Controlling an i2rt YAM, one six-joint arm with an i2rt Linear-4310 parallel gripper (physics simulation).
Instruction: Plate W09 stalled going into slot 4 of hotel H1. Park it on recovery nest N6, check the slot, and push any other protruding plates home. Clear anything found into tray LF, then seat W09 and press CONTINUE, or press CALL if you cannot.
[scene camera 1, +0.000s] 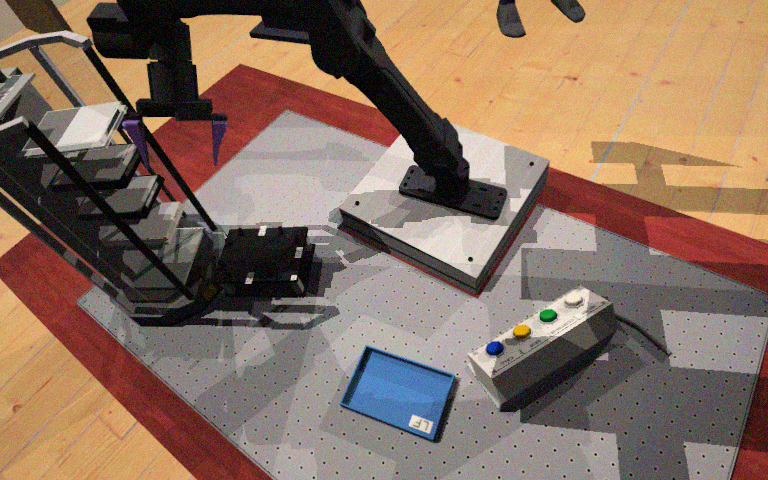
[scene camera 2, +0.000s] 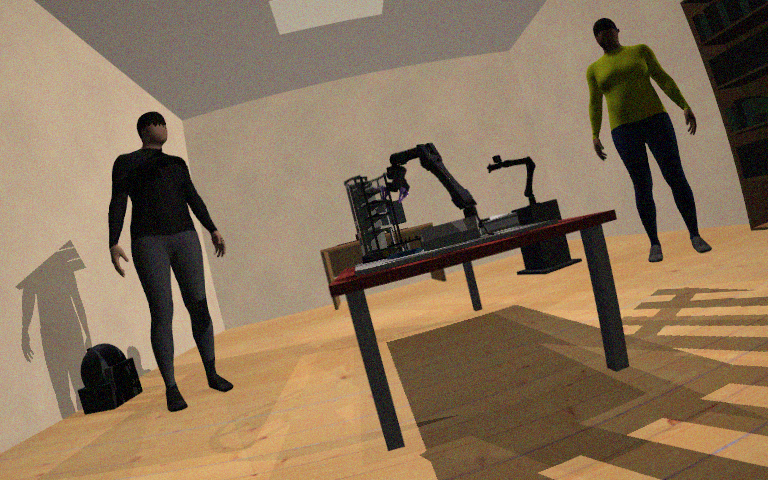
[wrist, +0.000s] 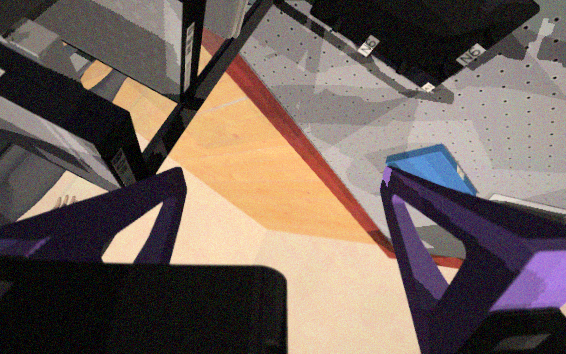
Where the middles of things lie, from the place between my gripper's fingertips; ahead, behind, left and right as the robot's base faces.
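There's the wire plate rack (scene camera 1: 155, 285), and my hand is 140 mm to the left of it, 70 mm short of it, and 40 mm above it.
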